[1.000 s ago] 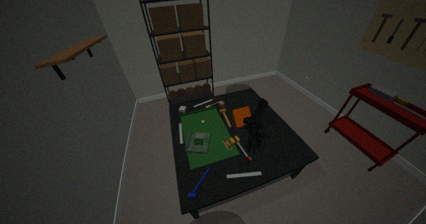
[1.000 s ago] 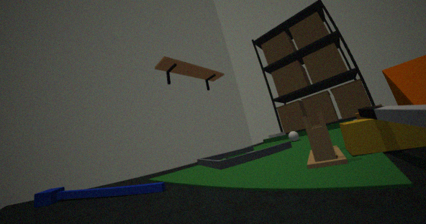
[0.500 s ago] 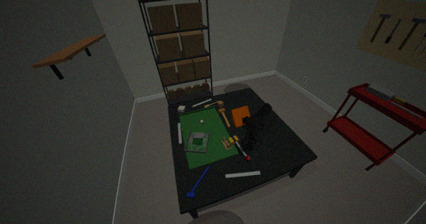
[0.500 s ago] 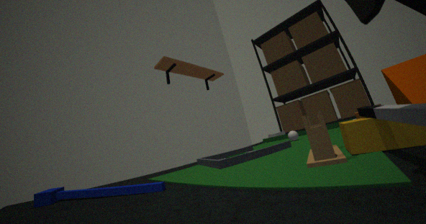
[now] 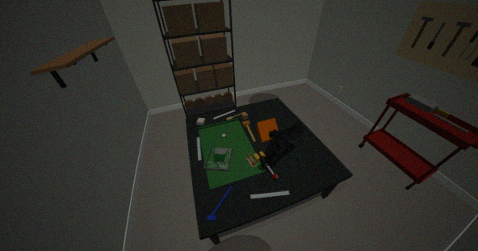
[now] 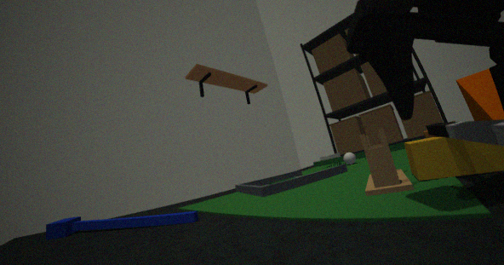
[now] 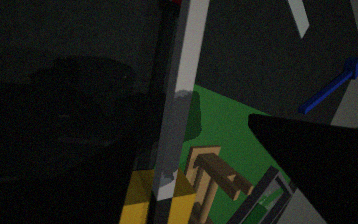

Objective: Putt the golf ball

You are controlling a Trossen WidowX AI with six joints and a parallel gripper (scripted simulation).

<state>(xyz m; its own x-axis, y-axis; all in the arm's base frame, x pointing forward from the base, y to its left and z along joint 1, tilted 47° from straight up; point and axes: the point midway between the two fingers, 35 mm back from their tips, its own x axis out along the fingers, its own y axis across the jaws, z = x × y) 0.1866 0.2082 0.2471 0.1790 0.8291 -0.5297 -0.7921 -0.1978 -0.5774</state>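
Right now my gripper tip is 2 cm past the red putter, 1 cm to the right of it and 1 cm above it. The rest, counted from my gripper tip: wooden stand (10 cm ahead, 9 cm to the right, 2 cm below); then green mat (30 cm to the right, 29 cm ahead, 6 cm below); then yellow block (11 cm to the right, 3 cm below, 2 cm ahead).
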